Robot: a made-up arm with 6 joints.
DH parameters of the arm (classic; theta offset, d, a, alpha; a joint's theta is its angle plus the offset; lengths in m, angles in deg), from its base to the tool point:
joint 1: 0 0.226 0 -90
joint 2: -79.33 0 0.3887 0
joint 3: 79.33 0 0.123 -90
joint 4: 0 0.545 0 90
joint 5: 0 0 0.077 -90
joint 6: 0 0.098 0 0
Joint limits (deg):
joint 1: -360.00..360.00
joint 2: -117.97..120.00
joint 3: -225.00..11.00
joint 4: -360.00..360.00
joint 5: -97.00..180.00
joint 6: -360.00..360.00
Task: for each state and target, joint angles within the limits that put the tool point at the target. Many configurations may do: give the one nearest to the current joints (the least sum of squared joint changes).
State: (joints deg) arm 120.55 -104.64 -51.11 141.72 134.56 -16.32
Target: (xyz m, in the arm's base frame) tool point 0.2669 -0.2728 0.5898
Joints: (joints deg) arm 143.16 -117.97 -41.56 130.81 180.00 -16.32
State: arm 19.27 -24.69 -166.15 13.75 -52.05 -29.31
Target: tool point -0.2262 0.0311 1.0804
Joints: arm -7.95 -2.86 -182.46 0.24 -76.32 -29.31
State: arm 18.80 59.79 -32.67 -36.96 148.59 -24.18
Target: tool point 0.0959 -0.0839 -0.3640
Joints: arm 7.61 97.93 -61.98 -50.28 128.51 -24.18
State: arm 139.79 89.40 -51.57 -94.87 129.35 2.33
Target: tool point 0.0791 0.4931 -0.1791
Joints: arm 95.19 60.16 -58.59 -93.88 135.39 2.33
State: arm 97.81 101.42 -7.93 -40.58 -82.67 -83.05
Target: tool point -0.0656 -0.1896 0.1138
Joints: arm 93.89 112.04 11.00 -46.62 -82.01 -83.05
